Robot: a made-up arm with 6 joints.
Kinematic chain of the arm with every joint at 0, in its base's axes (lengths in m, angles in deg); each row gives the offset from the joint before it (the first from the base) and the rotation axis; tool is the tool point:
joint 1: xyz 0 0 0.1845 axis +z
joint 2: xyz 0 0 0 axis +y
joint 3: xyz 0 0 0.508 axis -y
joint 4: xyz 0 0 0 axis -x
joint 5: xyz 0.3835 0 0 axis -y
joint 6: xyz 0 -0.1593 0 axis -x
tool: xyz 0 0 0
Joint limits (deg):
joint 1: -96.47..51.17
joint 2: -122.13..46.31
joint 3: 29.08..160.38
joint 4: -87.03..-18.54
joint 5: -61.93..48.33
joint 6: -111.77..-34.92
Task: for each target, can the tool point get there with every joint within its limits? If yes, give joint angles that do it. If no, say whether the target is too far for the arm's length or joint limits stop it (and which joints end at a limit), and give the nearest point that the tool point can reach.
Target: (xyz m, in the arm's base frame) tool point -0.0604 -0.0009 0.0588
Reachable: no: joint limits stop it (at a limit: joint 2, joint 3, joint 4) | nearest point -0.4243 -0.0063 -0.4710 | short by 0.643 m
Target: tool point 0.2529 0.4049 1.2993
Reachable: no: too far | nearest point 0.2329 0.2762 1.0341 | short by 0.295 m
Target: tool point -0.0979 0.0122 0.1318
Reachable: no: joint limits stop it (at a limit: joint 2, joint 3, joint 4) | nearest point -0.6844 0.0853 0.2384 | short by 0.601 m
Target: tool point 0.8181 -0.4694 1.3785
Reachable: no: too far | nearest point 0.4964 -0.2848 0.9090 | short by 0.598 m
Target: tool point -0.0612 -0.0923 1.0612
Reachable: yes | joints 26.17 8.53 144.34 -69.46 -34.68 -47.08
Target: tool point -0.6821 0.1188 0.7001
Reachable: yes | joints -12.47 -71.88 70.57 -78.67 4.90 -97.01
